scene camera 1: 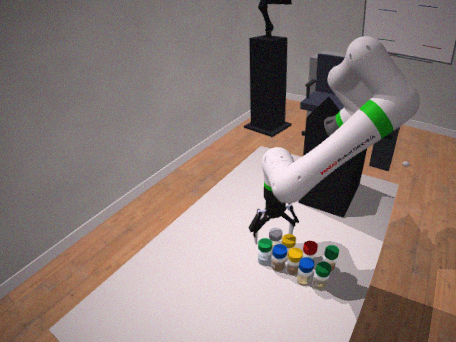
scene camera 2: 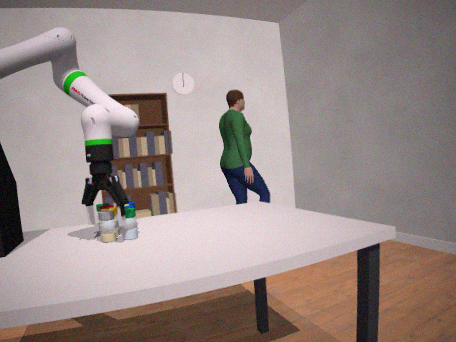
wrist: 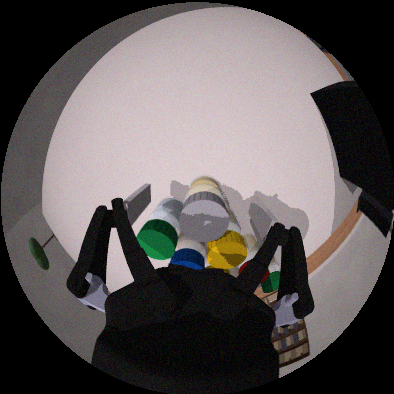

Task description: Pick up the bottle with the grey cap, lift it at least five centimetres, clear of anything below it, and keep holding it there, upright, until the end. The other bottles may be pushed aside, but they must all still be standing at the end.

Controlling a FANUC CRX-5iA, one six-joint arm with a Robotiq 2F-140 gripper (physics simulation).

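Frame: origin at the arm's base, x right, y ahead, z up, level; metres.
Seen in the pictures: gripper, fingertip midpoint: [scene camera 1: 273,238] [scene camera 2: 106,224] [wrist: 200,198].
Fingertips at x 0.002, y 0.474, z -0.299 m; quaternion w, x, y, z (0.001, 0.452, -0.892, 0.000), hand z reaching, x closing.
Pixels of each thing's top centre, then the offset from my fingertips to it. Level surfaces: height alone.
- bottle with the grey cap, top centre: [wrist: 203,222] [scene camera 2: 105,211] [scene camera 1: 275,231] dx -0.010, dy +0.000, dz +0.045 m
- white table at its surface level: dz -0.060 m
- green-capped bottle at its top centre: [wrist: 154,246] [scene camera 2: 127,209] [scene camera 1: 265,242] dx -0.013, dy +0.075, dz +0.045 m
- yellow-capped bottle at its top centre: [wrist: 227,256] [scene camera 1: 289,238] dx -0.073, dy +0.000, dz +0.045 m
- blue-capped bottle at its top centre: [wrist: 185,271] [scene camera 1: 279,249] dx -0.076, dy +0.067, dz +0.045 m
- yellow cap at its top centre: [scene camera 1: 295,252] dx -0.133, dy +0.047, dz +0.045 m
- red cap at its top centre: [wrist: 255,278] [scene camera 1: 310,245] dx -0.160, dy -0.019, dz +0.045 m
- blue cap at its top centre: [scene camera 1: 307,262] dx -0.193, dy +0.064, dz +0.045 m
The bottle with the grey cap [scene camera 1: 275,234] [scene camera 2: 107,216] [wrist: 204,218] stands upright on the white table [scene camera 1: 165,280] [scene camera 2: 240,250] [wrist: 190,100], at one corner of the bottle group. My gripper [scene camera 1: 273,236] [scene camera 2: 106,212] [wrist: 200,198] is open and empty, pointing down with its fingertips near cap height. In the wrist view the grey cap lies between the two finger pads. A green-capped bottle [scene camera 1: 265,246] [scene camera 2: 130,214] [wrist: 157,239] stands close beside it, near the left pad in that view. A yellow-capped bottle [scene camera 1: 289,241] [wrist: 226,249] and a blue-capped bottle [scene camera 1: 279,251] [wrist: 187,259] are also close.
Further bottles stand upright: another yellow cap [scene camera 1: 295,255], a red cap [scene camera 1: 310,247] [wrist: 254,271], another blue cap [scene camera 1: 306,265] and two green caps [scene camera 1: 331,252] [scene camera 1: 323,270]. The black robot pedestal [scene camera 1: 332,175] [scene camera 2: 7,210] [wrist: 357,130] stands beyond them.
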